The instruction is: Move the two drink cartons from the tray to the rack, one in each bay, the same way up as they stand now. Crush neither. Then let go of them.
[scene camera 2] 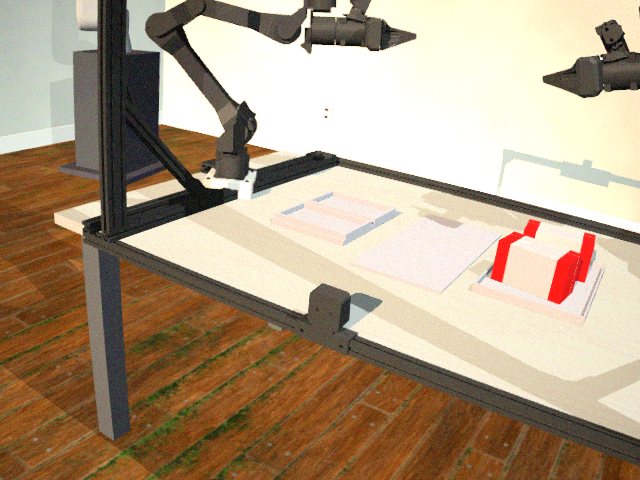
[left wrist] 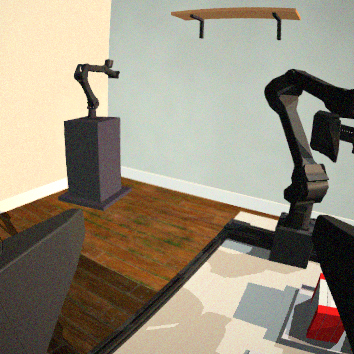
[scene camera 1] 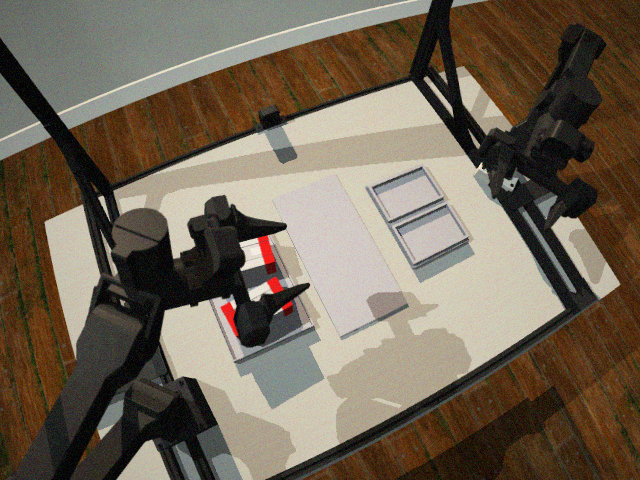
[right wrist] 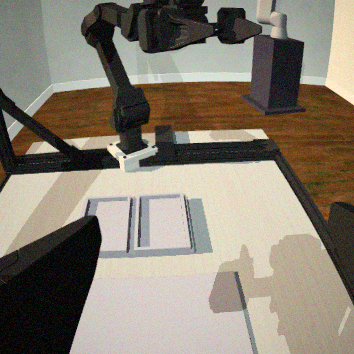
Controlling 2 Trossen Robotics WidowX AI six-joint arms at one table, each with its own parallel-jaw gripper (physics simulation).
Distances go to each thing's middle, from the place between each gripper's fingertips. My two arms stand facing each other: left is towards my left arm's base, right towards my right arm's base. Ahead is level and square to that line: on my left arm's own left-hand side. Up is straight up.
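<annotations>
The grey tray (scene camera 2: 574, 309) sits 100 mm behind my right hand, 60 mm to the right of it and 320 mm below it. There's also the pale mat (scene camera 1: 355, 285), and that's 150 mm to the left of my right hand, 50 mm behind it and 320 mm below it.
As for my left hand, it's 20 cm past the pale mat, 13 cm to the left of it and 36 cm above it. The grey tray is 33 cm to the right of my left hand, 24 cm behind it and 35 cm below it.
</annotations>
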